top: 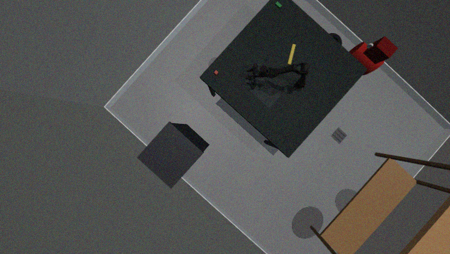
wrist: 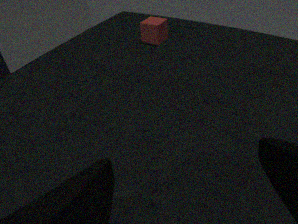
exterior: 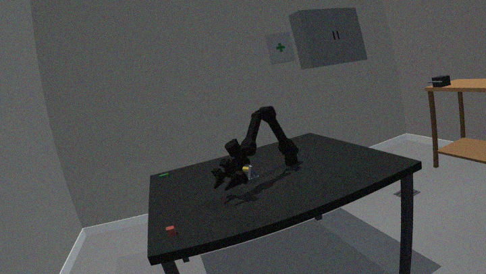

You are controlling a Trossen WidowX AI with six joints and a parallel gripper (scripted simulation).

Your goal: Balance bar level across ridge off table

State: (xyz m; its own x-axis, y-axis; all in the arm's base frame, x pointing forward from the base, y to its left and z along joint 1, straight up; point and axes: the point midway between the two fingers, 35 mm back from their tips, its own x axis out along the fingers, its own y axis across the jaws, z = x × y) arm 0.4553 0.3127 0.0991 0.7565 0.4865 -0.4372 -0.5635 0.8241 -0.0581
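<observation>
My gripper tip is now 52 cm to the left of the yellow bar, 20 cm past it and 8 cm above it. The rest, counted from my gripper tip: flat green marker (83 cm to the right, 26 cm ahead, 8 cm below); then red block (26 cm ahead, 17 cm to the left, 7 cm below).
</observation>
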